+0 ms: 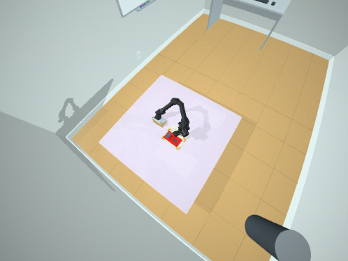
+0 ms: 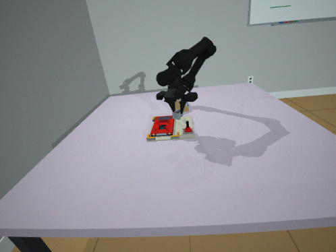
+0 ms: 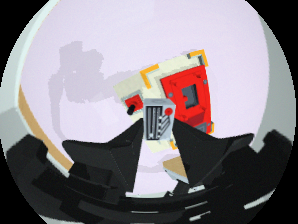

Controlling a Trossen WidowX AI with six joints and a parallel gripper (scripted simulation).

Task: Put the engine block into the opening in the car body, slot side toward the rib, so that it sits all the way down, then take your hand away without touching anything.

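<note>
Now: the cream base plate 90 mm below my gripper tip, 50 mm to the right of it and 50 mm behind it. Round my gripper tip: black upright stick 70 mm below, 40 mm to the left, 20 mm ahead; engine block 10 mm below.
</note>
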